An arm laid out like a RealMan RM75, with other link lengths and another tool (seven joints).
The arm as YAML. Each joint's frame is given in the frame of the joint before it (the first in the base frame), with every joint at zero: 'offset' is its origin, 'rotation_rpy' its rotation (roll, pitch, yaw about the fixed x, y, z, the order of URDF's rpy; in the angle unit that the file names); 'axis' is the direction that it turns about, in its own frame. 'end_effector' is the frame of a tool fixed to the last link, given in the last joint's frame.
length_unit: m
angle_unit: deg
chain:
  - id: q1
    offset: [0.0, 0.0, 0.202]
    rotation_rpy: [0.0, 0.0, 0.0]
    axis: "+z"
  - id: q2
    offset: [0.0, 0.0, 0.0]
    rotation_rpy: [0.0, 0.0, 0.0]
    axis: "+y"
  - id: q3
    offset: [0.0, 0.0, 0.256]
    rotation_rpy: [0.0, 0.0, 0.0]
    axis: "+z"
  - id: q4
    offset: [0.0, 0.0, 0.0]
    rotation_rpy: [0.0, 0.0, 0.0]
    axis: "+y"
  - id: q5
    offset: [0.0, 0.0, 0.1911]
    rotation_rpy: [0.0, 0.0, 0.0]
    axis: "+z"
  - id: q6
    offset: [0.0, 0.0, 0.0]
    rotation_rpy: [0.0, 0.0, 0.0]
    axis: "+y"
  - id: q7
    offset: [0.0, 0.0, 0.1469]
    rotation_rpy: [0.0, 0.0, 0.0]
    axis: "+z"
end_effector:
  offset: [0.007, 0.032, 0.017]
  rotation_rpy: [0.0, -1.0, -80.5]
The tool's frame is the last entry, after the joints.
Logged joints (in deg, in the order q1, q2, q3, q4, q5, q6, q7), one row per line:
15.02, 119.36, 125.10, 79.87, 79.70, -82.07, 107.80
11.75, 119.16, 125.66, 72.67, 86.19, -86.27, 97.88
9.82, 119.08, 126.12, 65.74, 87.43, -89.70, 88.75
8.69, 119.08, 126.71, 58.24, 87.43, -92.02, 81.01
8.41, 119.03, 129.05, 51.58, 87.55, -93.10, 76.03
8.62, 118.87, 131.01, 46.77, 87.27, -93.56, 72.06
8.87, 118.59, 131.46, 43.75, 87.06, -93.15, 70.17
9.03, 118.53, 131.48, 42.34, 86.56, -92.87, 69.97
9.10, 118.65, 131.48, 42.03, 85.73, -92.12, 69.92
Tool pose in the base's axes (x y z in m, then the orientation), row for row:
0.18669, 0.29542, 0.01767, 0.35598, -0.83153, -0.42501, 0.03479
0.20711, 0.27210, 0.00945, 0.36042, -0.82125, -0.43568, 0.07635
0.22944, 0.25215, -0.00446, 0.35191, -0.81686, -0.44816, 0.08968
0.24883, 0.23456, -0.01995, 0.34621, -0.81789, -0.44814, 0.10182
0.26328, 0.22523, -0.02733, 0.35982, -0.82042, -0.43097, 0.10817
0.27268, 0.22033, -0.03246, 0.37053, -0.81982, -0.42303, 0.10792
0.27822, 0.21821, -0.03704, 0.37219, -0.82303, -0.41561, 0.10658
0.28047, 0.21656, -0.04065, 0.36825, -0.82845, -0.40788, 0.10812
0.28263, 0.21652, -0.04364, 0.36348, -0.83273, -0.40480, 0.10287
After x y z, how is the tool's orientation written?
As a quaternion, w x y z.
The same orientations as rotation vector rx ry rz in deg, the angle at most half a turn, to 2 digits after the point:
-123.06, -62.90, 5.15
-121.28, -64.34, 11.27
-121.12, -66.45, 13.30
-121.61, -66.63, 15.14
-121.19, -63.66, 15.98
-120.48, -62.17, 15.86
-120.86, -61.03, 15.65
-121.88, -60.01, 15.91
-122.79, -59.69, 15.17

